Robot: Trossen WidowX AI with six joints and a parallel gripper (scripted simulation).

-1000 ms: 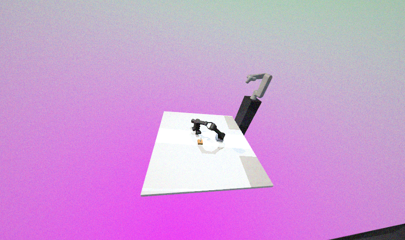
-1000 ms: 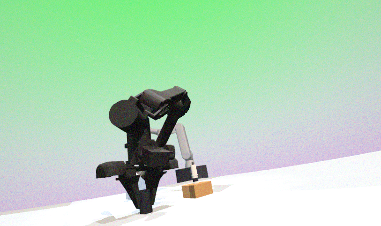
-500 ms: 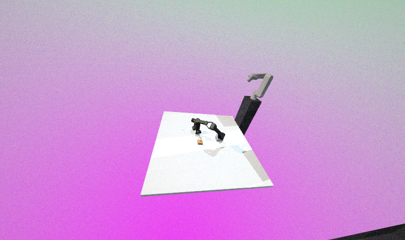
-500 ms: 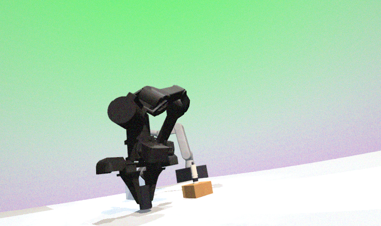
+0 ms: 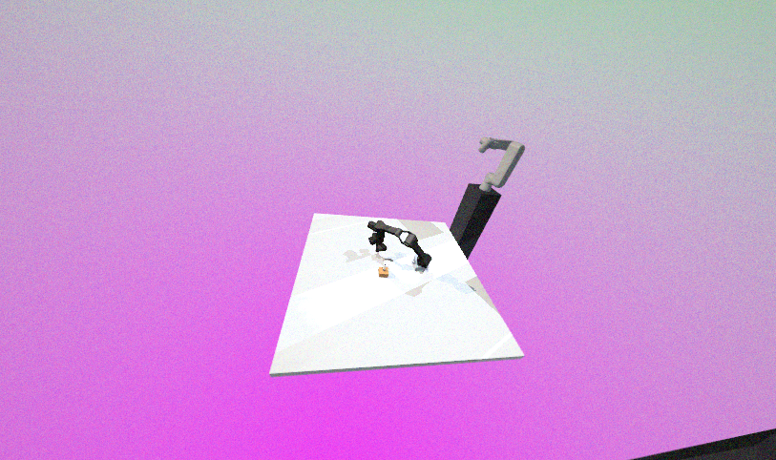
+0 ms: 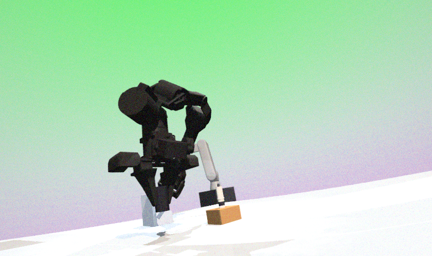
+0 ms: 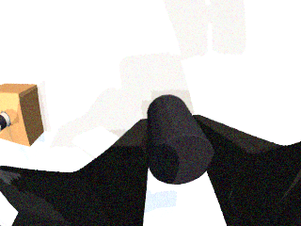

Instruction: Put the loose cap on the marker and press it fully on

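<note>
Now: the orange holder block 20 mm behind my gripper tip, 170 mm to the left of it and 50 mm below it. Also, from my gripper tip: black cap 10 mm above.
</note>
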